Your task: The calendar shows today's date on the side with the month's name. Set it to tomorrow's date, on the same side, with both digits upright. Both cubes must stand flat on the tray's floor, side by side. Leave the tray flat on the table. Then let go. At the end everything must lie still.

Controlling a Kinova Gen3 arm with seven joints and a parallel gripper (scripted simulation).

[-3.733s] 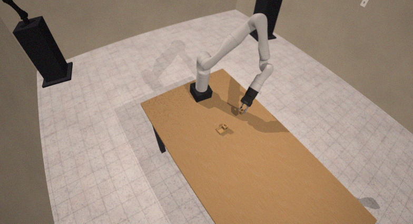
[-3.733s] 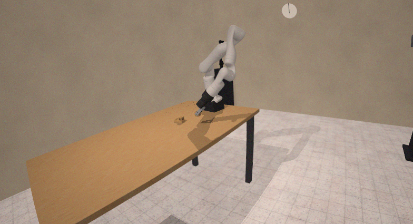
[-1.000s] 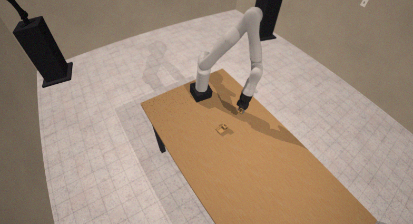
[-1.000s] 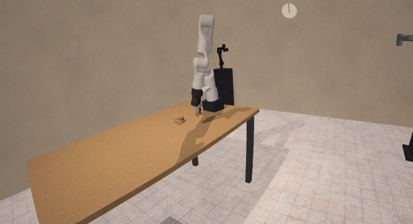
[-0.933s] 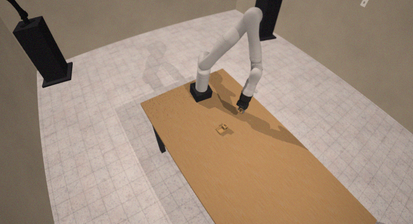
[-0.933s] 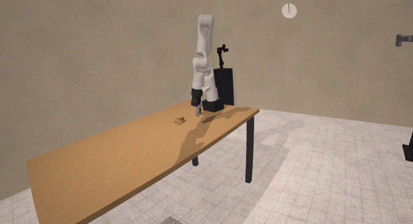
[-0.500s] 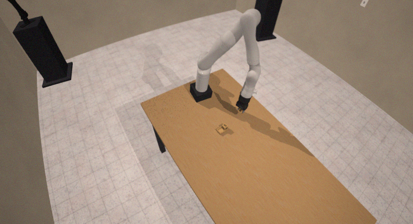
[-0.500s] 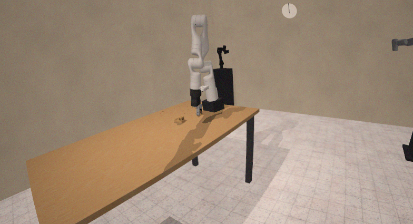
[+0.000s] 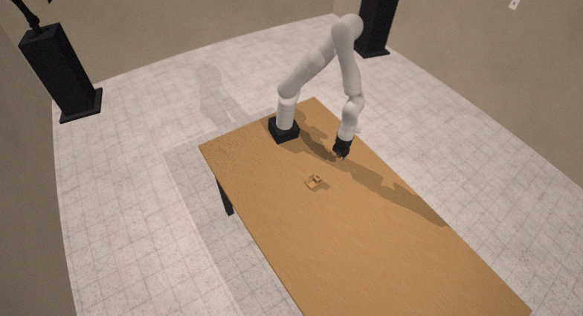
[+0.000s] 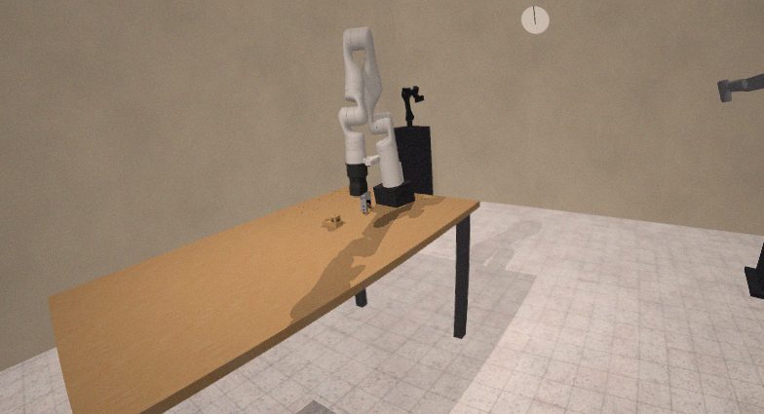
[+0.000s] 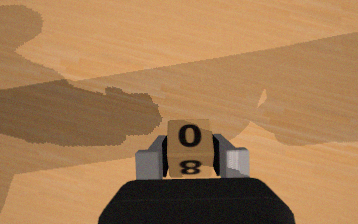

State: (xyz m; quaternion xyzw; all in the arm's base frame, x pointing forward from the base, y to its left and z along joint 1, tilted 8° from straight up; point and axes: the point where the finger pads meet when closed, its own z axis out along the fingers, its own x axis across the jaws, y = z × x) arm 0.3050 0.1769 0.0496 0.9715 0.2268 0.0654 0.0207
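Now: the wooden date cube 1 cm below my hand. Also, from my hand: wooden tray (5 cm ahead, 16 cm to the right, 9 cm below).
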